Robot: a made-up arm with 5 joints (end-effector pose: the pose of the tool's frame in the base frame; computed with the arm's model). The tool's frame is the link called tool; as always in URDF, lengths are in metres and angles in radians. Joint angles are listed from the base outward.
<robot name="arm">
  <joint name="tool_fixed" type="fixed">
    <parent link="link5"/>
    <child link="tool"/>
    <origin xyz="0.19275 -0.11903 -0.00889" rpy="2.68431 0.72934 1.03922"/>
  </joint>
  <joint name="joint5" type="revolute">
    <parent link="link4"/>
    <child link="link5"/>
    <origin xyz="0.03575 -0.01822 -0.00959" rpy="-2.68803 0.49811 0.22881"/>
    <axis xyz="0 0 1"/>
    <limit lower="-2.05" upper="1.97"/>
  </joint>
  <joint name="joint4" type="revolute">
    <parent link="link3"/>
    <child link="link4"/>
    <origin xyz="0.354 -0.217 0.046" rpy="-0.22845 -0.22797 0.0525"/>
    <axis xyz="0 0 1"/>
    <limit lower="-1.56" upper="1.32"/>
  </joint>
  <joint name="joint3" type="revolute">
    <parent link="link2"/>
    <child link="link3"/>
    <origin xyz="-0.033 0.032 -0.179" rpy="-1.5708 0 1.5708"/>
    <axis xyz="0 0 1"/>
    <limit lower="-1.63" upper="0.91"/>
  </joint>
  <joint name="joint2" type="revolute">
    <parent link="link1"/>
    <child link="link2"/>
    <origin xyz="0.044 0.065 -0.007" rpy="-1.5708 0 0"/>
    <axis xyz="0 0 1"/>
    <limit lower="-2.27" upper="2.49"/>
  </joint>
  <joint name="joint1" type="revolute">
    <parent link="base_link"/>
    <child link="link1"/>
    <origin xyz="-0.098 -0.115 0.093" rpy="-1.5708 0 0"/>
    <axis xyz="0 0 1"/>
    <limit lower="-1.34" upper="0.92"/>
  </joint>
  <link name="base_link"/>
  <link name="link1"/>
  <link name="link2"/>
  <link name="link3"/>
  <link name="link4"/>
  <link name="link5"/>
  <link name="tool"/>
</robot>
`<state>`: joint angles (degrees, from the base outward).
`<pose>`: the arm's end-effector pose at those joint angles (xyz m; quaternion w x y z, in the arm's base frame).
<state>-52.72 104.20 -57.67 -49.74 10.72</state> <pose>0.3400 -0.0252 -0.2418 0.5037 -0.7989 -0.1948 -0.2647</pose>
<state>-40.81 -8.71 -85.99 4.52 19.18</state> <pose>0.2263 -0.0597 -0.2697 0.2464 0.6301 0.6393 -0.3655</pose>
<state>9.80 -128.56 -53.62 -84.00 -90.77</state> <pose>0.1843 -0.1580 -0.2680 0.6820 0.0270 0.4508 -0.5753</pose>
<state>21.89 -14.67 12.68 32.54 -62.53</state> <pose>-0.0387 -0.4322 0.2150 0.7596 0.1335 -0.5279 -0.3556</pose>
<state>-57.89 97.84 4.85 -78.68 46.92</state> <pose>-0.0497 -0.0492 -0.4297 0.3648 -0.8790 -0.1589 -0.2629</pose>
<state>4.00 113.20 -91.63 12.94 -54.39</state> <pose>-0.0405 -0.0144 -0.1427 0.5842 -0.3577 0.4362 0.5835</pose>
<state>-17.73 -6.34 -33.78 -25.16 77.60</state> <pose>0.1101 -0.3120 -0.3852 0.0437 0.4359 0.8456 -0.3052</pose>
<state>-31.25 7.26 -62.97 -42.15 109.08</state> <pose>0.1498 0.1138 -0.1766 0.0215 -0.2485 -0.9117 -0.3265</pose>
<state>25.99 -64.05 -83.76 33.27 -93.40</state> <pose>-0.2277 -0.2320 0.0463 0.6700 0.4997 0.0491 -0.5468</pose>
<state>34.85 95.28 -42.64 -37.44 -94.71</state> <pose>-0.3358 0.0760 0.0741 0.3732 0.1518 0.6484 0.6460</pose>
